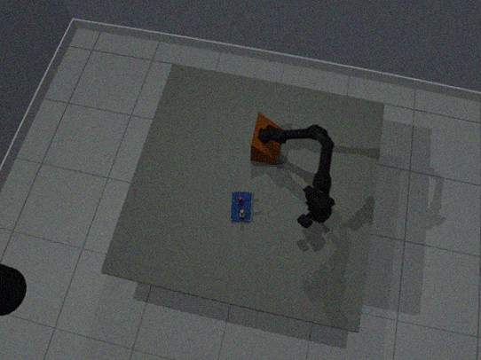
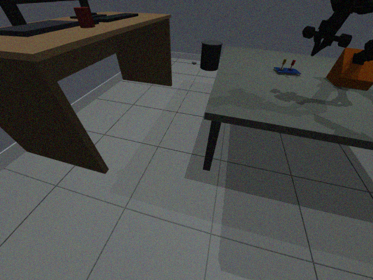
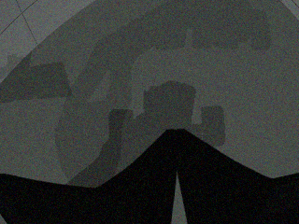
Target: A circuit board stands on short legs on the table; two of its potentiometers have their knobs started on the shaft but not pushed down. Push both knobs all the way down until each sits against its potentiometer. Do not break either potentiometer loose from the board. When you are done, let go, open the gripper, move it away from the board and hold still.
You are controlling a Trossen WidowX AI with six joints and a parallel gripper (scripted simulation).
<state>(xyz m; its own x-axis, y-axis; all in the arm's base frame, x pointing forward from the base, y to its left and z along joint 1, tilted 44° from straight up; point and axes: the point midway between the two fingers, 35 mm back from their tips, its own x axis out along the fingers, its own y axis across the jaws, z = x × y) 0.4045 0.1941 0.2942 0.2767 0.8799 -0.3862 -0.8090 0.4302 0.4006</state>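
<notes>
My gripper tip is now 40 cm to the left of the red knob, 14 cm above it and 7 cm past it. Round my gripper tip: yellow knob 37 cm to the right, 13 cm below.
</notes>
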